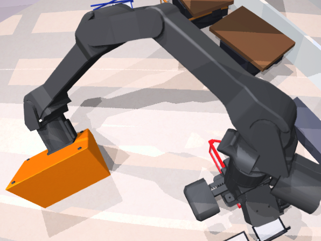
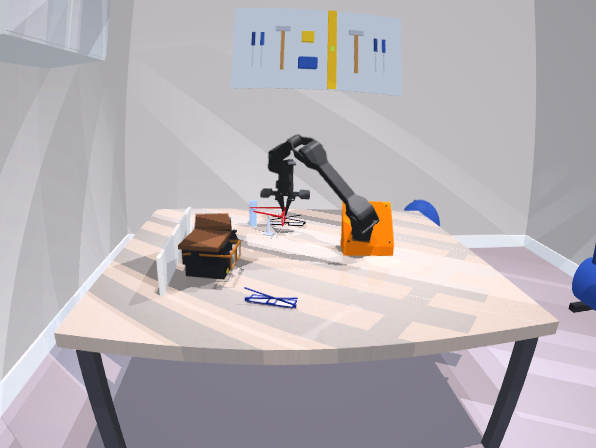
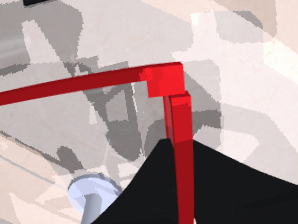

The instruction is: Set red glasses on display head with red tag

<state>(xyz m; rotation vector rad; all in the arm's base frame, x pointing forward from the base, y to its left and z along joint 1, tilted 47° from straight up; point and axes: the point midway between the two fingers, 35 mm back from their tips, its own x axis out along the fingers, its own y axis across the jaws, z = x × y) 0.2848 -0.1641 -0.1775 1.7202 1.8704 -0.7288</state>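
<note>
The peg stand is 5 cm ahead of my gripper tip, 7 cm to the left of it and 3 cm below it. Also, from my gripper tip: white panel 31 cm ahead, 42 cm to the left; then dark block 24 cm ahead, 5 cm to the left, 4 cm below; then pale blue cylinder 13 cm ahead, 5 cm to the right, 1 cm below.
</note>
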